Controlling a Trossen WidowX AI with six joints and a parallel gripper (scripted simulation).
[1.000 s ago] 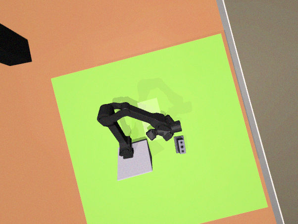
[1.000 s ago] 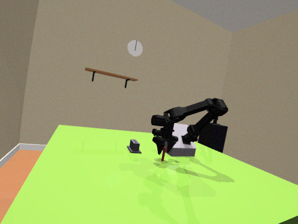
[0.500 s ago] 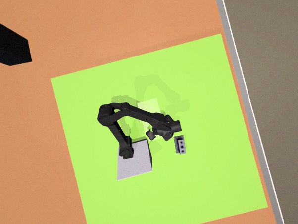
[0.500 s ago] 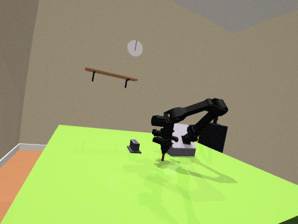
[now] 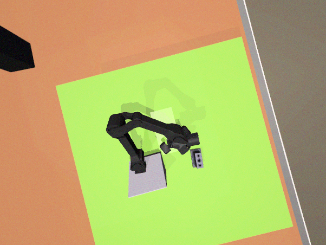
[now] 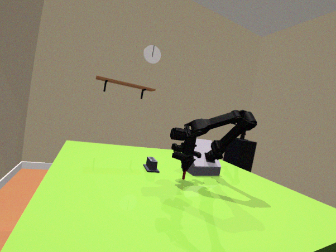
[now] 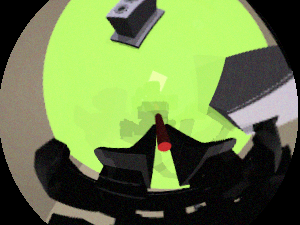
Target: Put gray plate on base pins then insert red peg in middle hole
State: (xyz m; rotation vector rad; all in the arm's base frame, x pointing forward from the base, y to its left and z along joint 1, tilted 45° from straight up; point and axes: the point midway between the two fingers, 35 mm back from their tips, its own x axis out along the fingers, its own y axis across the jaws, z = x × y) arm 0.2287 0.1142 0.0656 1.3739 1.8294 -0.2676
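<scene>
My gripper tip is now 13 cm short of the gray plate and 17 cm to the left of it. Also, from my gripper tip: dark base 13 cm ahead, 17 cm to the right, 4 cm below; then red peg right at my gripper tip.
</scene>
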